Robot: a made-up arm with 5 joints. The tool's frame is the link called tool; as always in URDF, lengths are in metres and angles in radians. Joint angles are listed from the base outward.
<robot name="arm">
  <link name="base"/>
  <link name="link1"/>
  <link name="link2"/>
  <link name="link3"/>
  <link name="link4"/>
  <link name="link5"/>
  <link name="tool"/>
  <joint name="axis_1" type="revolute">
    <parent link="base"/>
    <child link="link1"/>
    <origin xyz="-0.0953 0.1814 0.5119" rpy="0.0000 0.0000 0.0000"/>
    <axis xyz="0 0 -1"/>
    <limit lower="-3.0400" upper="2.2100"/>
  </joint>
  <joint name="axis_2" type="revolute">
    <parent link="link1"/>
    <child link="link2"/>
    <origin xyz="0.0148 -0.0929 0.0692" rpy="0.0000 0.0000 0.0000"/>
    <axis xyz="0 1 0"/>
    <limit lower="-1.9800" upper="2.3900"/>
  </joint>
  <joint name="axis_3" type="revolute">
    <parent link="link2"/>
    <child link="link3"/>
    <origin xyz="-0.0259 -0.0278 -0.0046" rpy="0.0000 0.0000 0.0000"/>
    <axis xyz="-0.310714 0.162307 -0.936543"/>
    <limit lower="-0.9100" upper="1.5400"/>
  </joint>
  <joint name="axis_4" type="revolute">
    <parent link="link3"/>
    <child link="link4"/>
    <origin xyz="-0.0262 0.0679 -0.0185" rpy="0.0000 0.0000 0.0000"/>
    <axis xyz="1 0 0"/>
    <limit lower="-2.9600" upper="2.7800"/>
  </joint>
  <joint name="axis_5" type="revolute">
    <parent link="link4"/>
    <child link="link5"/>
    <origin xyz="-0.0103 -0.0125 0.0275" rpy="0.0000 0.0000 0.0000"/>
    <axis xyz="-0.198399 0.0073 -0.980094"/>
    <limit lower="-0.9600" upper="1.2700"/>
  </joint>
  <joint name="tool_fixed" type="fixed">
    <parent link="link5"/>
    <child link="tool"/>
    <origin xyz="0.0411 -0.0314 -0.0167" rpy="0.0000 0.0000 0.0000"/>
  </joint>
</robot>
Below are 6 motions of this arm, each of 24 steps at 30 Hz.
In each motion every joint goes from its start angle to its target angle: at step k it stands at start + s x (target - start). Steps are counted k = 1, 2, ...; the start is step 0. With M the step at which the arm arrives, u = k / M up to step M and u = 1 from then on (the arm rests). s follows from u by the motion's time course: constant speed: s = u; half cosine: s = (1 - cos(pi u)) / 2; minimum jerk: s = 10 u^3 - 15 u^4 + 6 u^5.
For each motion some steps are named. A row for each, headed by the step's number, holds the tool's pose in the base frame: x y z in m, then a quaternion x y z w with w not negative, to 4 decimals.
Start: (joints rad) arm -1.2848 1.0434 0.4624 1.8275 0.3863
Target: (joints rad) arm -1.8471 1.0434 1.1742 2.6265 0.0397
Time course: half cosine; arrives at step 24
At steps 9, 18, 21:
9: -0.0387 0.1109 0.5289 0.2803 0.4712 -0.1070 0.8294
18: -0.0044 0.1528 0.5021 0.4550 0.3440 0.0432 0.8202
21: 0.0024 0.1634 0.4987 0.4910 0.3205 0.0809 0.8060

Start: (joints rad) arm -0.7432 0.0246 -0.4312 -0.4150 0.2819
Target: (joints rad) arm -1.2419 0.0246 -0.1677 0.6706 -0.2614
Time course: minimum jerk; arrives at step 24
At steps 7, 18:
7: -0.0341 0.0957 0.5854 -0.0489 -0.0761 0.4687 0.8787
18: -0.0199 0.1433 0.5510 0.2730 0.1752 0.6713 0.6664

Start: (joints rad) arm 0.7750 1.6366 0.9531 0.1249 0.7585
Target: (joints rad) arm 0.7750 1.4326 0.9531 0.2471 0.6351
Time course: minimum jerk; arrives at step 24
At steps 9, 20, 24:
9: -0.1669 0.1095 0.6258 -0.3680 0.7089 -0.5411 0.2633
20: -0.1783 0.1152 0.6205 -0.2961 0.6639 -0.6163 0.3029
24: -0.1788 0.1154 0.6202 -0.2924 0.6612 -0.6199 0.3050

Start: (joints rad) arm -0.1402 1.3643 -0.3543 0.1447 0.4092
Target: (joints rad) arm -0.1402 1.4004 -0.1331 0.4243 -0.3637
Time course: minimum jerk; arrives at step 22
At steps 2, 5, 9, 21, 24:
2: -0.0897 0.0659 0.6150 0.0049 0.6326 -0.0247 0.7741
5: -0.0906 0.0684 0.6129 0.0278 0.6355 -0.0171 0.7714
9: -0.0934 0.0773 0.6064 0.1062 0.6389 0.0068 0.7619
21: -0.0957 0.1021 0.5947 0.3096 0.5976 0.0618 0.7370
24: -0.0957 0.1021 0.5947 0.3099 0.5975 0.0618 0.7370

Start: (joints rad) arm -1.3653 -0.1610 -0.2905 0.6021 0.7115
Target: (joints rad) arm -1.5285 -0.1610 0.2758 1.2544 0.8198
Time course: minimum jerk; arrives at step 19
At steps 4, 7, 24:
4: 0.0145 0.1311 0.5242 0.1755 0.2176 0.4550 0.8455
7: 0.0112 0.1349 0.5167 0.1925 0.2665 0.4116 0.8500
24: -0.0071 0.1533 0.4923 0.2784 0.4208 0.2458 0.8276

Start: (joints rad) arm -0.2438 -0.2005 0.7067 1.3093 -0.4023
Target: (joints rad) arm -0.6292 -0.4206 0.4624 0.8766 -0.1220
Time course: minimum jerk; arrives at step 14
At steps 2, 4, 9, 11, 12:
2: -0.0379 0.0981 0.5279 0.5247 -0.2730 0.0289 0.8058
4: -0.0346 0.1009 0.5281 0.5202 -0.2498 0.0499 0.8152
9: -0.0203 0.1143 0.5297 0.4725 -0.1609 0.1569 0.8522
11: -0.0166 0.1180 0.5305 0.4531 -0.1450 0.1875 0.8593
12: -0.0157 0.1189 0.5307 0.4479 -0.1417 0.1954 0.8609

